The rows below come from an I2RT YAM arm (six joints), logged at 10 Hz.
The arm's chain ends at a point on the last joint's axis. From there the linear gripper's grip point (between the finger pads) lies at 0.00 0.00 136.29 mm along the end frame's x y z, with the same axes.
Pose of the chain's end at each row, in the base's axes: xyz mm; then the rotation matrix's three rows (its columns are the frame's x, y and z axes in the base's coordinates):
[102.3, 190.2, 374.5], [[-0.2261, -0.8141, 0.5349], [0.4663, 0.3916, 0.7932], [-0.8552, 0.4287, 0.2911]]
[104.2, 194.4, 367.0], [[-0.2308, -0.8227, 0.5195], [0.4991, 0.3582, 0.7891], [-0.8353, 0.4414, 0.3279]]
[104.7, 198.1, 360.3], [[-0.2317, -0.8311, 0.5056], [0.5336, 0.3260, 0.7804], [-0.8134, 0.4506, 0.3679]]
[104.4, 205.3, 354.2], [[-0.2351, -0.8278, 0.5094], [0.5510, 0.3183, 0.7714], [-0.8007, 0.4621, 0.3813]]
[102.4, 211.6, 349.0], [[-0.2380, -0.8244, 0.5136], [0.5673, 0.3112, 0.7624], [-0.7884, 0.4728, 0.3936]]
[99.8, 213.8, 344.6], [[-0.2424, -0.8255, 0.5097], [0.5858, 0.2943, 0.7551], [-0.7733, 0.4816, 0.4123]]
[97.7, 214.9, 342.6], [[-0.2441, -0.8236, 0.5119], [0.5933, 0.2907, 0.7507], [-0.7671, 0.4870, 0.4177]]
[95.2, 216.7, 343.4], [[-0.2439, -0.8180, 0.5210], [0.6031, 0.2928, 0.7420], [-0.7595, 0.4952, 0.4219]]
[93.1, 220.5, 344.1], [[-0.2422, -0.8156, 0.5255], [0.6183, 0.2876, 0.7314], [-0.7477, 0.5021, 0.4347]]
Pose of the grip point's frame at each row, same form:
[175.2, 298.3, 414.2], [[-0.2261, -0.8141, 0.5349], [0.4663, 0.3916, 0.7932], [-0.8552, 0.4287, 0.2911]]
[175.0, 301.9, 411.7], [[-0.2308, -0.8227, 0.5195], [0.4991, 0.3582, 0.7891], [-0.8353, 0.4414, 0.3279]]
[173.6, 304.5, 410.4], [[-0.2317, -0.8311, 0.5056], [0.5336, 0.3260, 0.7804], [-0.8134, 0.4506, 0.3679]]
[173.8, 310.4, 406.2], [[-0.2351, -0.8278, 0.5094], [0.5510, 0.3183, 0.7714], [-0.8007, 0.4621, 0.3813]]
[172.4, 315.5, 402.6], [[-0.2380, -0.8244, 0.5136], [0.5673, 0.3112, 0.7624], [-0.7884, 0.4728, 0.3936]]
[169.3, 316.7, 400.8], [[-0.2424, -0.8255, 0.5097], [0.5858, 0.2943, 0.7551], [-0.7733, 0.4816, 0.4123]]
[167.5, 317.2, 399.5], [[-0.2441, -0.8236, 0.5119], [0.5933, 0.2907, 0.7507], [-0.7671, 0.4870, 0.4177]]
[166.2, 317.8, 400.9], [[-0.2439, -0.8180, 0.5210], [0.6031, 0.2928, 0.7420], [-0.7595, 0.4952, 0.4219]]
[164.7, 320.2, 403.3], [[-0.2422, -0.8156, 0.5255], [0.6183, 0.2876, 0.7314], [-0.7477, 0.5021, 0.4347]]

